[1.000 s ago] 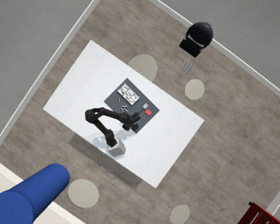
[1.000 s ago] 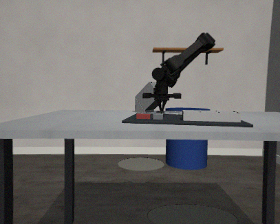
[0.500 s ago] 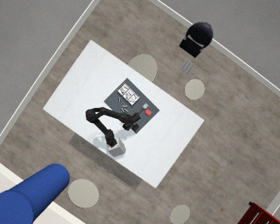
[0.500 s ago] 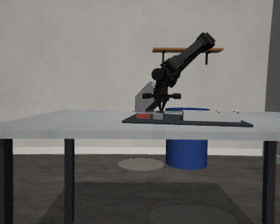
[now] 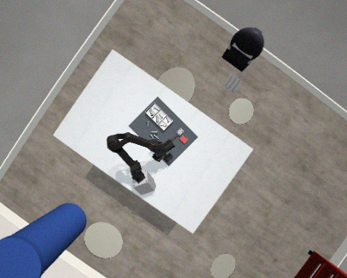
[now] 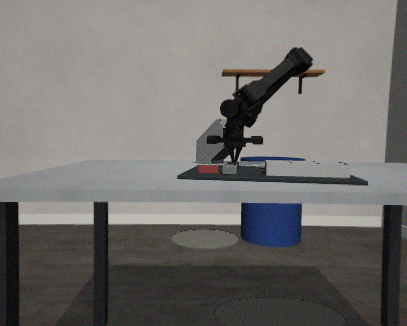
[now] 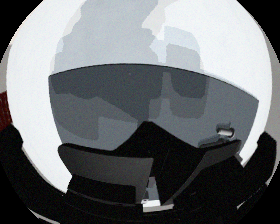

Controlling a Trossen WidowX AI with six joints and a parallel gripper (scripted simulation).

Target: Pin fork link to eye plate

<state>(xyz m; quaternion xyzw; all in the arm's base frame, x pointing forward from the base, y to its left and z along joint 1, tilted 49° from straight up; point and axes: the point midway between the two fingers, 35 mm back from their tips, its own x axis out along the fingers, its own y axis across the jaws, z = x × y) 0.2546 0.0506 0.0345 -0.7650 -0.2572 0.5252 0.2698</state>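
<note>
Right now my hand is 20 mm short of the grey pin, 110 mm to the right of it and 30 mm above it. The rest, counted from my hand: dark mat (100 mm ahead, 110 mm to the left, 50 mm below); then fork link (70 mm ahead, 10 mm to the left, 30 mm below); then eye plate (120 mm ahead, 20 mm to the left, 30 mm below).
</note>
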